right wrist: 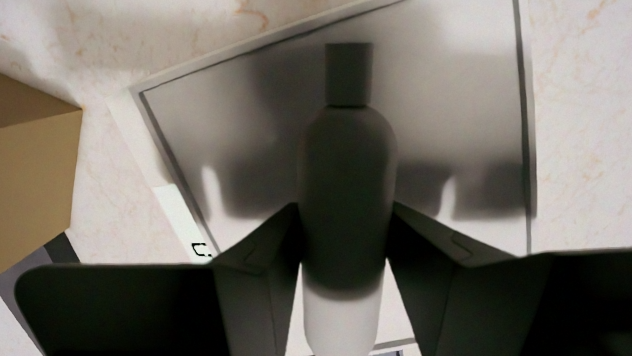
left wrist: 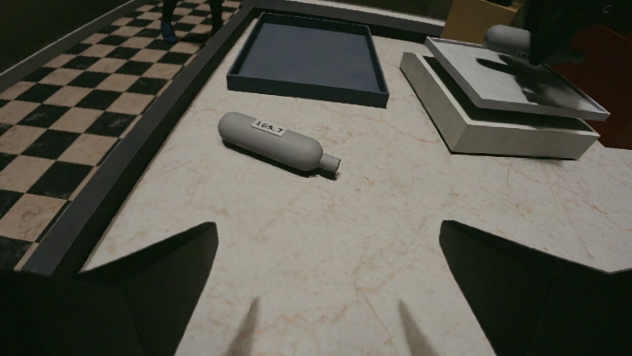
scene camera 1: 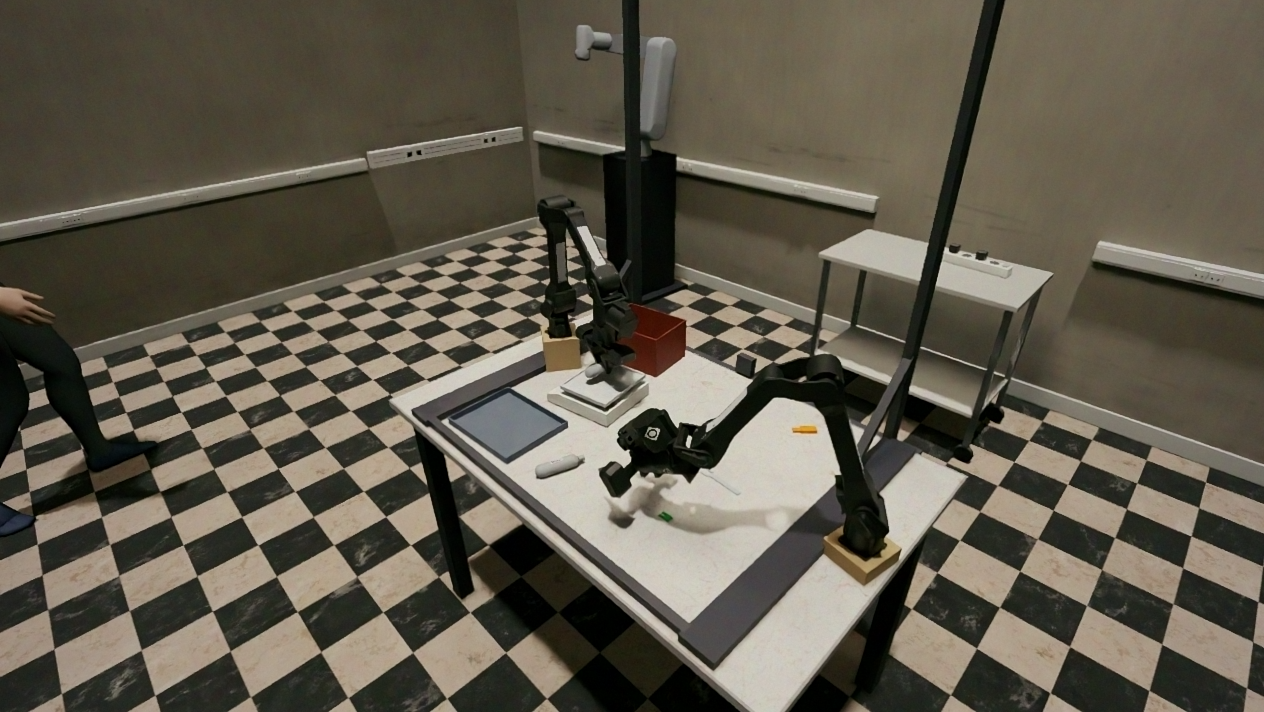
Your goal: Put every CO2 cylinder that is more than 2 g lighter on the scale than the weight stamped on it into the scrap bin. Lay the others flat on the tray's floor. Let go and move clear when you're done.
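Where they show: left gripper, fingertip midpoint: point(left wrist: 329, 232) point(scene camera 1: 614, 457); right gripper, fingertip midpoint: point(right wrist: 340, 212) point(left wrist: 528, 58) point(scene camera 1: 604, 370); left arm's base, link origin: point(scene camera 1: 862, 543); right arm's base, link origin: point(scene camera 1: 559, 332).
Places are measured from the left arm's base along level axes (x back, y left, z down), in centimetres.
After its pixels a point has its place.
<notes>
My right gripper point(scene camera 1: 608, 364) @(z -4.6, x -73.7, y 10.9 cm) point(right wrist: 340, 212) @(z -4.6, x -73.7, y 10.9 cm) is shut on a grey CO2 cylinder point(scene camera 1: 593, 372) @(z -6.5, x -72.1, y 15.1 cm) point(left wrist: 505, 39) @(z -6.3, x -72.0, y 15.0 cm) point(right wrist: 347, 170) @(z -7.6, x -73.8, y 8.1 cm), held level above the pan of the white scale point(scene camera 1: 579, 407) @(z 0.8, x -69.9, y 20.9 cm) point(left wrist: 525, 143) @(z 1.4, x -64.6, y 10.1 cm) point(right wrist: 475, 100) @(z -2.7, x -68.6, y 6.6 cm). Its stamped weight is not readable. Part of the scale's display shows in the right wrist view, but no full reading. Another grey cylinder point(scene camera 1: 559, 466) @(z 1.3, x -53.2, y 35.5 cm) point(left wrist: 270, 141) @(z 1.1, x -53.3, y 34.9 cm), labelled 165.7, lies on the table in front of the blue-grey tray point(scene camera 1: 508, 422) @(z 3.2, x -77.6, y 37.3 cm) point(left wrist: 310, 55) @(z 3.2, x -76.7, y 37.9 cm). My left gripper point(scene camera 1: 645, 473) point(left wrist: 329, 232) @(z -5.3, x -42.0, y 28.0 cm) is open above the table, with that cylinder beyond its fingertips. The red bin point(scene camera 1: 661, 344) @(z -6.0, x -74.6, y -8.1 cm) point(left wrist: 611, 135) @(z 1.8, x -74.2, y -5.5 cm) stands behind the scale.
An orange item point(scene camera 1: 804, 429) @(z 2.6, x -32.7, y -20.5 cm), a green item point(scene camera 1: 665, 516) @(z 3.2, x -29.0, y 24.1 cm) and a thin pale rod point(scene camera 1: 723, 482) @(z 3.2, x -30.0, y 7.6 cm) lie on the table near the left arm. A small dark block point(scene camera 1: 745, 363) @(z -0.7, x -60.1, y -26.3 cm) stands near the far edge. The right arm's wooden base point(scene camera 1: 561, 352) @(z -2.5, x -92.3, y 13.9 cm) point(right wrist: 40, 180) @(z 0.6, x -92.0, y 12.9 cm) is close to the scale.
</notes>
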